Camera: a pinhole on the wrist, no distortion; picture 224 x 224 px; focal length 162.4 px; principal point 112.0 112.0 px. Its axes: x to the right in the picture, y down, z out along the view. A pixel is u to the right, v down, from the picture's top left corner.
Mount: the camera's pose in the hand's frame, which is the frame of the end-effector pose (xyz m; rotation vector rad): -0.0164 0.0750 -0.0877 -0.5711 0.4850 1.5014
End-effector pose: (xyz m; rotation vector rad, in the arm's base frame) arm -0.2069 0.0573 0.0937 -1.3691 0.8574 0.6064
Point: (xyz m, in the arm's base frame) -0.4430 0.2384 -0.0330
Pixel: 124 123
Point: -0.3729 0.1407 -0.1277
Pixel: 159 40
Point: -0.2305 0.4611 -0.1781
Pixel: 50 40
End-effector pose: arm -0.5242 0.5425 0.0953 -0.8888 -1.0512 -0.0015
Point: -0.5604 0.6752 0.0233
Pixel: 35 106
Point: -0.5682 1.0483 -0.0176
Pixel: 108 70
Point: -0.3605 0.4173 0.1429
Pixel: behind the camera
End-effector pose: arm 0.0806 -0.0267 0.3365 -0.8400 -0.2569 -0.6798
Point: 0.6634 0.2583 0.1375
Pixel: 215 27
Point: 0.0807 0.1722 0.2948
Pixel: 30 179
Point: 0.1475 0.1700 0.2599
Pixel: 85 146
